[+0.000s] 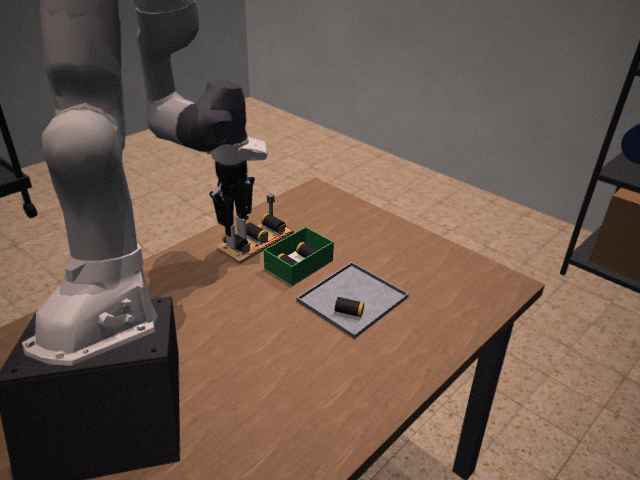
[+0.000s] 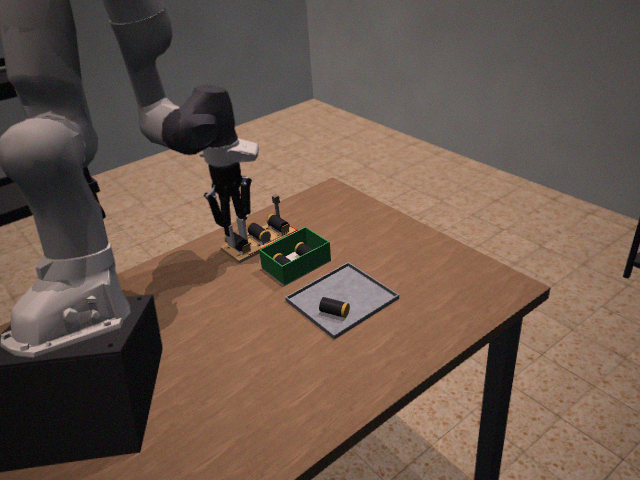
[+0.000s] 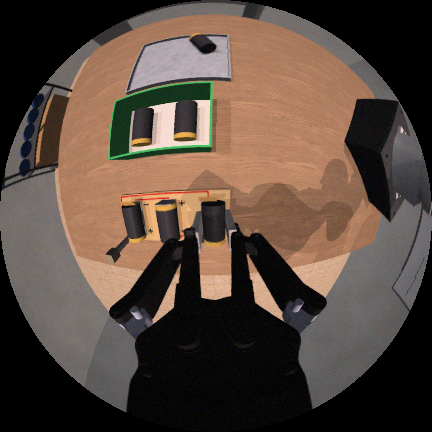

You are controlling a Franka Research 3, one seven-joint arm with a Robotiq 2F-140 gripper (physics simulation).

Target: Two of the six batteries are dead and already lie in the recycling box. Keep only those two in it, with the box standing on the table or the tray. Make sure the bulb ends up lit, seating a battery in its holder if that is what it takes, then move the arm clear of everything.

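My gripper [image 1: 236,235] [image 2: 236,235] [image 3: 213,218] is shut on a black battery [image 1: 241,244] [image 2: 240,242] [image 3: 213,220] at the near end of the wooden holder board [image 1: 240,256] [image 2: 240,256] [image 3: 225,195]. I cannot tell whether it is fully seated. A middle battery [image 1: 256,232] [image 3: 167,221] and a far battery [image 1: 273,223] [image 3: 133,222] lie on the board. The post head [image 1: 270,198] [image 2: 275,198] beside them, possibly the bulb, shows no glow. The green box [image 1: 312,265] [image 2: 305,266] stands on the table with two batteries [image 3: 143,125] [image 3: 185,119] inside.
The grey tray [image 1: 361,281] [image 2: 351,281] [image 3: 165,65] lies on the table beyond the box from the board, with one battery [image 1: 349,306] [image 2: 333,306] [image 3: 203,43] on its side. The box stands close to the board. A black shelf unit is off the table.
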